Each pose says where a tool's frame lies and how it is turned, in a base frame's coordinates. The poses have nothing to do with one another.
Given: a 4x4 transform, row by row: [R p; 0 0 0 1], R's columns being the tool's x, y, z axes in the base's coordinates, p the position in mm. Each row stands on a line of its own.
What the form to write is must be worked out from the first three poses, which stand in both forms.
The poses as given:
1:
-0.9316 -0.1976 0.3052 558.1
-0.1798 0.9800 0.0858 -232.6
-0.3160 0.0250 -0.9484 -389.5
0 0 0 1
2:
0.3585 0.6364 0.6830 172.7
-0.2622 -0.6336 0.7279 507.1
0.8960 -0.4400 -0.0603 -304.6
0 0 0 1
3:
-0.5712 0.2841 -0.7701 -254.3
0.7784 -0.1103 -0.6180 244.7
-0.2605 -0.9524 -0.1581 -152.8
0 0 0 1
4:
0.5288 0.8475 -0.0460 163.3
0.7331 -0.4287 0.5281 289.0
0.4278 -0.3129 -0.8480 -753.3
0 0 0 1
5:
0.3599 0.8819 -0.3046 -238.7
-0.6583 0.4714 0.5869 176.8
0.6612 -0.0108 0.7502 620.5
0 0 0 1
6:
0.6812 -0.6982 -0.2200 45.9
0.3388 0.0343 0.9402 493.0
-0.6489 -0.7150 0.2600 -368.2
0 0 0 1
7:
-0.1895 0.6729 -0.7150 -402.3
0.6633 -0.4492 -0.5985 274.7
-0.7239 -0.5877 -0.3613 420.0
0 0 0 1
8:
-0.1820 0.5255 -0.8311 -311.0
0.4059 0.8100 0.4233 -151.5
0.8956 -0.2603 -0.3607 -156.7
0 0 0 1
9:
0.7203 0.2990 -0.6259 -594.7
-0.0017 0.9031 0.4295 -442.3
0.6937 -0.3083 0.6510 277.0
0 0 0 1
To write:
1:
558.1 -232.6 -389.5
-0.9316 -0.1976 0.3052
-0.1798 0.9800 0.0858
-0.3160 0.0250 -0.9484

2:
172.7 507.1 -304.6
0.3585 0.6364 0.6830
-0.2622 -0.6336 0.7279
0.8960 -0.4400 -0.0603

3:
-254.3 244.7 -152.8
-0.5712 0.2841 -0.7701
0.7784 -0.1103 -0.6180
-0.2605 -0.9524 -0.1581

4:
163.3 289.0 -753.3
0.5288 0.8475 -0.0460
0.7331 -0.4287 0.5281
0.4278 -0.3129 -0.8480

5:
-238.7 176.8 620.5
0.3599 0.8819 -0.3046
-0.6583 0.4714 0.5869
0.6612 -0.0108 0.7502

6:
45.9 493.0 -368.2
0.6812 -0.6982 -0.2200
0.3388 0.0343 0.9402
-0.6489 -0.7150 0.2600

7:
-402.3 274.7 420.0
-0.1895 0.6729 -0.7150
0.6633 -0.4492 -0.5985
-0.7239 -0.5877 -0.3613

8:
-311.0 -151.5 -156.7
-0.1820 0.5255 -0.8311
0.4059 0.8100 0.4233
0.8956 -0.2603 -0.3607

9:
-594.7 -442.3 277.0
0.7203 0.2990 -0.6259
-0.0017 0.9031 0.4295
0.6937 -0.3083 0.6510

